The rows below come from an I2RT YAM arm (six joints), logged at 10 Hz.
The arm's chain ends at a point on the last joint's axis. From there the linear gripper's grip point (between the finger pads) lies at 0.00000 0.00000 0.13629 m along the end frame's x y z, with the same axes.
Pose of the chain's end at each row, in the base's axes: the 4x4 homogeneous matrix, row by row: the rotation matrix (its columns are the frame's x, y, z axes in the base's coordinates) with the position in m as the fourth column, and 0 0 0 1 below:
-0.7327 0.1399 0.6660 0.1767; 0.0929 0.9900 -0.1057 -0.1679; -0.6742 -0.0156 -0.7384 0.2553; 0 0 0 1
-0.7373 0.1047 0.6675 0.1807; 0.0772 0.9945 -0.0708 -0.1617; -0.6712 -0.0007 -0.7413 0.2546; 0 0 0 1
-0.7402 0.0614 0.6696 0.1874; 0.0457 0.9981 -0.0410 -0.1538; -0.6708 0.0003 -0.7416 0.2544; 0 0 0 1
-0.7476 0.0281 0.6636 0.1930; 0.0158 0.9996 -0.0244 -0.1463; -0.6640 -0.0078 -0.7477 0.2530; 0 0 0 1
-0.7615 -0.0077 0.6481 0.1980; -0.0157 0.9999 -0.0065 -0.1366; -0.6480 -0.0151 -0.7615 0.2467; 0 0 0 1
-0.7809 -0.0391 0.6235 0.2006; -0.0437 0.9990 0.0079 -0.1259; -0.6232 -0.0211 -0.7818 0.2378; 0 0 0 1
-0.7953 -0.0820 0.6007 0.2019; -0.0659 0.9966 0.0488 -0.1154; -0.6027 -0.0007 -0.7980 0.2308; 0 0 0 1
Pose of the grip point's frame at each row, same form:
-0.7327 0.1399 0.6660 0.2675; 0.0929 0.9900 -0.1057 -0.1823; -0.6742 -0.0156 -0.7384 0.1547; 0 0 0 1
-0.7373 0.1047 0.6675 0.2717; 0.0772 0.9945 -0.0708 -0.1713; -0.6712 -0.0007 -0.7413 0.1536; 0 0 0 1
-0.7402 0.0614 0.6696 0.2787; 0.0457 0.9981 -0.0410 -0.1594; -0.6708 0.0003 -0.7416 0.1533; 0 0 0 1
-0.7476 0.0281 0.6636 0.2834; 0.0158 0.9996 -0.0244 -0.1496; -0.6640 -0.0078 -0.7477 0.1511; 0 0 0 1
-0.7615 -0.0077 0.6481 0.2863; -0.0157 0.9999 -0.0065 -0.1375; -0.6480 -0.0151 -0.7615 0.1429; 0 0 0 1
-0.7809 -0.0391 0.6235 0.2856; -0.0437 0.9990 0.0079 -0.1248; -0.6232 -0.0211 -0.7818 0.1312; 0 0 0 1
-0.7953 -0.0820 0.6007 0.2838; -0.0659 0.9966 0.0488 -0.1087; -0.6027 -0.0007 -0.7980 0.1220; 0 0 0 1

